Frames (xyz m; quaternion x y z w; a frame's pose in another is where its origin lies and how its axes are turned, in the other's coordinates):
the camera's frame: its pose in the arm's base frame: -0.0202 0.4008 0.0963 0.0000 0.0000 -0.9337 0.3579
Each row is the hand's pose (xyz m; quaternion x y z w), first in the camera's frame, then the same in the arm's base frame.
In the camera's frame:
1: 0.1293 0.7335 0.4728 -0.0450 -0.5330 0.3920 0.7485
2: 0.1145 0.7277 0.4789 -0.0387 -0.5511 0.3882 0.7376
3: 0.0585 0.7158 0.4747 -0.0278 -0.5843 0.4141 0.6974
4: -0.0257 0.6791 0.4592 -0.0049 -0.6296 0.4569 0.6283
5: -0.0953 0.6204 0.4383 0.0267 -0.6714 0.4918 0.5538
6: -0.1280 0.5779 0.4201 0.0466 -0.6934 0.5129 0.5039
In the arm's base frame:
1: 0.3739 -0.2312 0.5691 -0.5138 -0.1488 -0.5586 0.6339
2: 0.3810 -0.2170 0.5752 -0.5285 -0.1611 -0.5498 0.6265
3: 0.4147 -0.1707 0.5710 -0.5555 -0.1832 -0.5030 0.6363
4: 0.4528 -0.0871 0.5555 -0.5897 -0.2208 -0.4232 0.6515
5: 0.4654 0.0031 0.5346 -0.6173 -0.2652 -0.3411 0.6574
6: 0.4613 0.0565 0.5164 -0.6308 -0.2917 -0.2869 0.6593

